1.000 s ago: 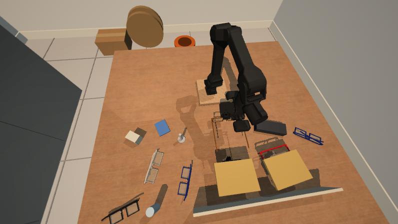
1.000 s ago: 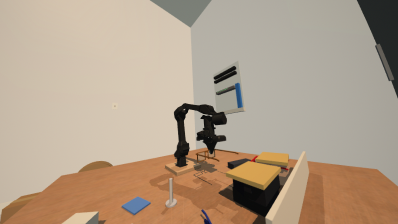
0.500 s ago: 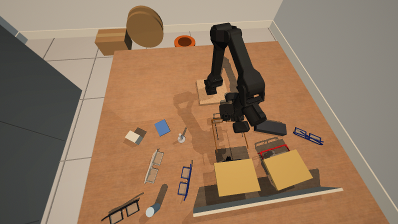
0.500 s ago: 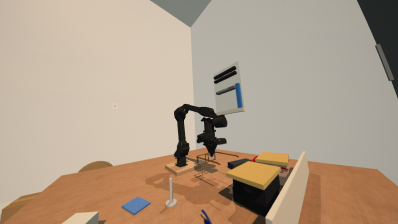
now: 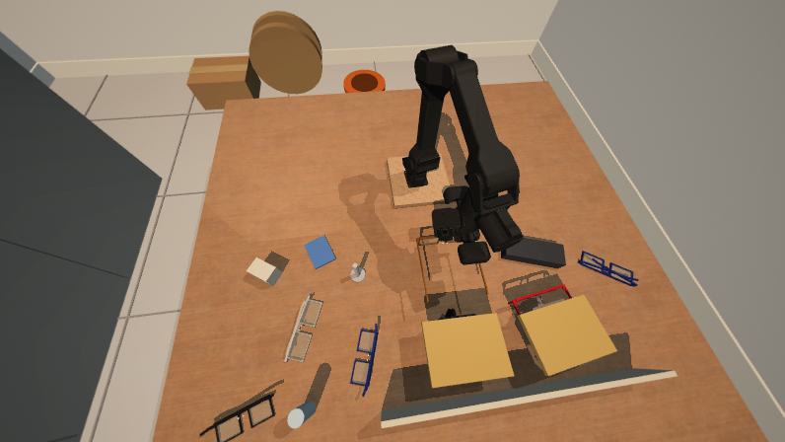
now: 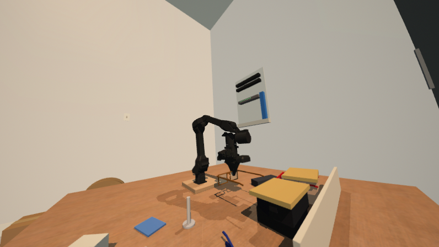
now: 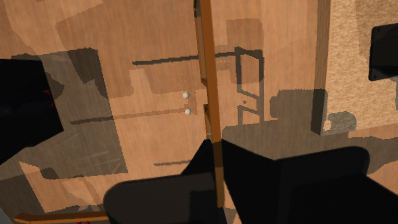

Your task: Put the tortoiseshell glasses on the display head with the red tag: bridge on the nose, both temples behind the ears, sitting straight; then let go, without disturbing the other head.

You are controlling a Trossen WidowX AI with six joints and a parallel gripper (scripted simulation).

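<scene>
Right now my gripper tip is 220 mm short of the display head, 60 mm to the left of it and 40 mm above it. Also, from my gripper tip: long panel 350 mm ahead, 40 mm to the left, 40 mm below; then black box 230 mm to the left, 70 mm below, 50 mm ahead; then peg stand 260 mm to the right, 70 mm below, 20 mm ahead.
</scene>
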